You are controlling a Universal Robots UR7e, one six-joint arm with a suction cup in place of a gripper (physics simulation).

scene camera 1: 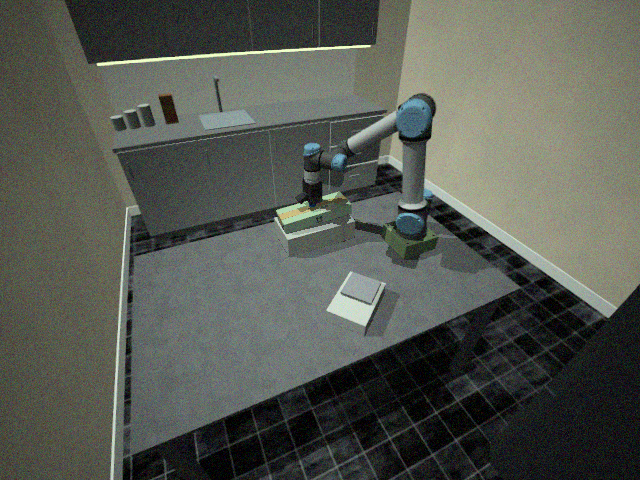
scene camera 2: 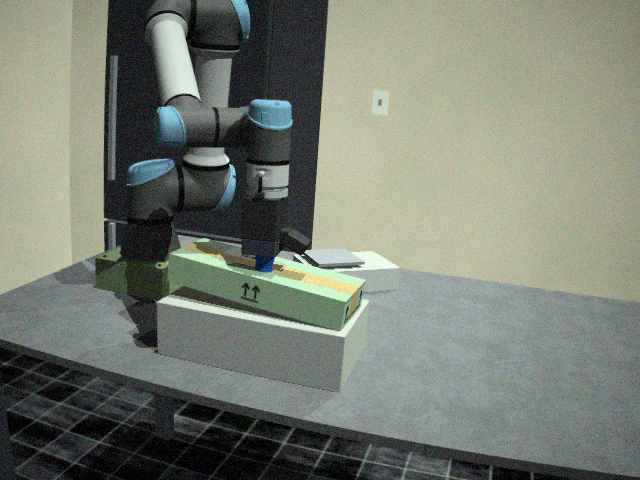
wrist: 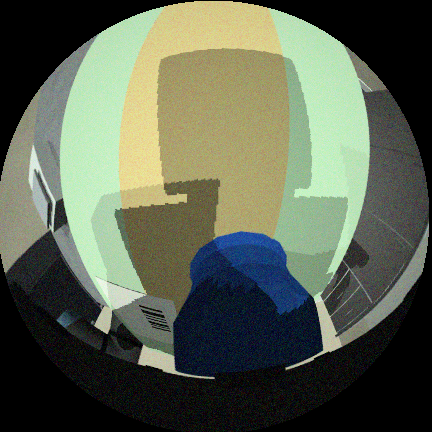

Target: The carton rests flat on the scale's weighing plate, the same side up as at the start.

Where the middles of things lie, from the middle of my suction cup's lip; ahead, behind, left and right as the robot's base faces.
Right now the pale green carton (scene camera 2: 325,298) is 40 mm below my suction cup and 20 mm to the left of it. From my suction cup the other things lie so: white block (scene camera 1: 340,229) 140 mm below, 20 mm to the left; then white scale (scene camera 2: 380,274) 510 mm to the left, 150 mm below, 90 mm ahead.
